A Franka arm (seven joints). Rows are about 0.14 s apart.
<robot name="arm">
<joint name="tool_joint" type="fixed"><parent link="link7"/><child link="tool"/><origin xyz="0 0 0.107"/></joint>
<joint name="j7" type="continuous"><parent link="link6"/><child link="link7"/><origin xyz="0.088 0 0" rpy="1.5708 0 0"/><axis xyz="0 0 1"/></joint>
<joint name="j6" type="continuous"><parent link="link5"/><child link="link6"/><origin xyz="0 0 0" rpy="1.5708 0 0"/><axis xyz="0 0 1"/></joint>
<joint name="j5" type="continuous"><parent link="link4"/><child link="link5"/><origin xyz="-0.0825 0.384 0" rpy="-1.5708 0 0"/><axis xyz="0 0 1"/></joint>
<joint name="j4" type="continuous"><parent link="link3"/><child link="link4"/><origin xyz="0.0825 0 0" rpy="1.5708 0 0"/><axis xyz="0 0 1"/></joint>
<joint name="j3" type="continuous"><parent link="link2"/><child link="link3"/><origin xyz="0 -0.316 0" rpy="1.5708 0 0"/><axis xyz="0 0 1"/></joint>
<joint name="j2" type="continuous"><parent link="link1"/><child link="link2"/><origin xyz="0 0 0" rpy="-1.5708 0 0"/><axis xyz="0 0 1"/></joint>
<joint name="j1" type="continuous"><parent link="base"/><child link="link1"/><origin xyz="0 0 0.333"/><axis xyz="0 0 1"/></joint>
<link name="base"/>
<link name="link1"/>
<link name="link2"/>
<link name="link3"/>
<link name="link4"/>
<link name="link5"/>
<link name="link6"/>
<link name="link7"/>
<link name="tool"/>
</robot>
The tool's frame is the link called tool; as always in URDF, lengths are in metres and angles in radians. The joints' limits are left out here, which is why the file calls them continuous.
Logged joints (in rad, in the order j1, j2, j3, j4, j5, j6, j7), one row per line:
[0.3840 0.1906 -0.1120 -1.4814 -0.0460 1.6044 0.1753]
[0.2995 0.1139 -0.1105 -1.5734 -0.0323 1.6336 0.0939]
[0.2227 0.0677 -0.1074 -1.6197 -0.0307 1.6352 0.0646]
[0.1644 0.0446 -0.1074 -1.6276 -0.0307 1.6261 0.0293]
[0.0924 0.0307 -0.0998 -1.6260 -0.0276 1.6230 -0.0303]
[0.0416 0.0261 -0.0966 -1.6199 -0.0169 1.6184 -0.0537]
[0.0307 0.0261 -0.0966 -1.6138 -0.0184 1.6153 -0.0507]
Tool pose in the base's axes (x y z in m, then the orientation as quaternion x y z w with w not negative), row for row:
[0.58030 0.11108 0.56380 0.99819 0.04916 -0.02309 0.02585]
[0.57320 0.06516 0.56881 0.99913 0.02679 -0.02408 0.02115]
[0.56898 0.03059 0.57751 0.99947 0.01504 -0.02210 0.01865]
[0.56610 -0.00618 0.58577 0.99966 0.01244 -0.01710 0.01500]
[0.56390 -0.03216 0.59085 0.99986 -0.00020 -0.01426 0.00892]
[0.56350 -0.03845 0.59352 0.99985 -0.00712 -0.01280 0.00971]
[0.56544 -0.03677 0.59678 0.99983 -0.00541 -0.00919 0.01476]
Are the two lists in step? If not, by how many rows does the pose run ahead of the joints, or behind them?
The pose runs 1 row ahead of the joints: the pose in row i belongs to the joints in row i + 1.
